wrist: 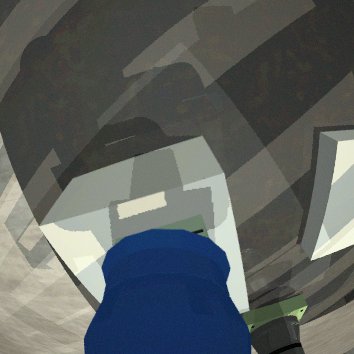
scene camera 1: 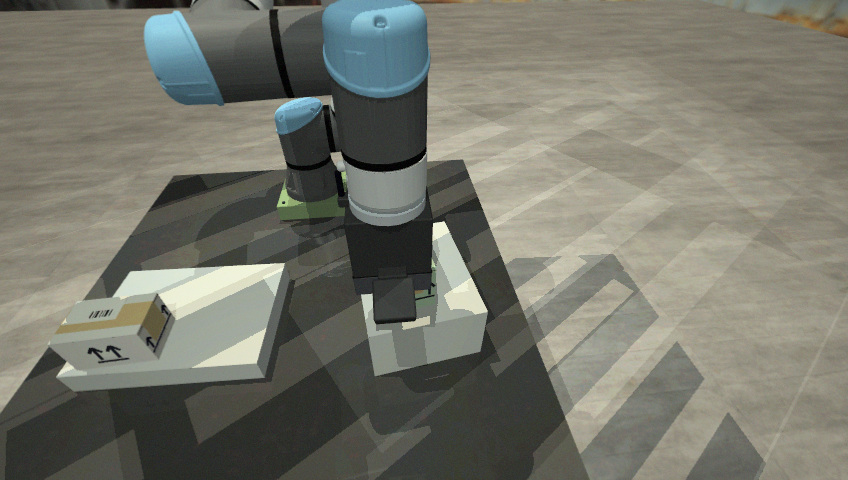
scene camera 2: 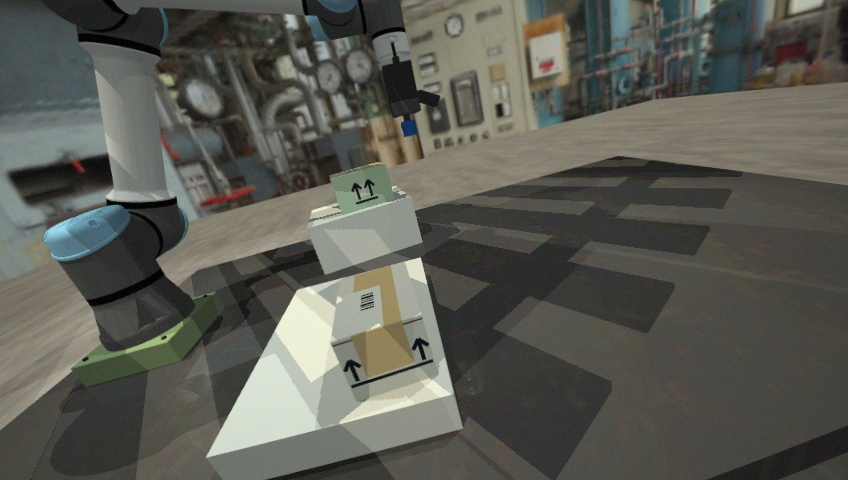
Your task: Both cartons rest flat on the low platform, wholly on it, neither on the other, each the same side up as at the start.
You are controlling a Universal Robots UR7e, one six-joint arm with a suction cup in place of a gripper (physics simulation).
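Frame: origin at the arm's base, x left, y ahead, z down, level; centimetres.
Where they show: end effector, tool point: (wrist: 165,279) (scene camera 2: 410,135); arm's base, origin of the base link: (wrist: 273,328) (scene camera 1: 315,186) (scene camera 2: 153,324).
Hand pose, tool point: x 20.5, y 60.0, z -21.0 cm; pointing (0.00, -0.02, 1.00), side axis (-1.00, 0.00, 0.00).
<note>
Each offset is from my tool point to the top centre of the thing. Level surfaces: height alone.
A white carton with tan tape @(dy -11.7, dx -47.1, dz +13.1 cm) (scene camera 1: 104,350) (scene camera 2: 386,350) rests flat, arrows up, on the low white platform @(dy -17.8, dx -39.7, dz +20.6 cm) (scene camera 1: 226,336) (scene camera 2: 267,410) (wrist: 324,190), near its left end in scene camera 1. A green carton @(dy -14.9, dx +1.1, dz +4.7 cm) (scene camera 1: 426,295) (scene camera 2: 363,189) (wrist: 192,225) stands arrows up on the taller white block @(dy -17.6, dx +3.5, dz +13.4 cm) (scene camera 1: 428,344) (scene camera 2: 368,243) (wrist: 95,197). In scene camera 1 and the wrist view most of it is hidden. My suction gripper, with its blue cup (scene camera 2: 408,129) (wrist: 165,245), is bare. In scene camera 2 a gap shows between the cup and the green carton's top.
The arm's green base plate (scene camera 1: 309,209) (scene camera 2: 142,356) (wrist: 275,315) stands at the back of the dark table @(dz +25.4 cm) (scene camera 1: 285,428) (scene camera 2: 535,380) in scene camera 1. The low platform and the taller block stand apart, with a strip of table between them.
</note>
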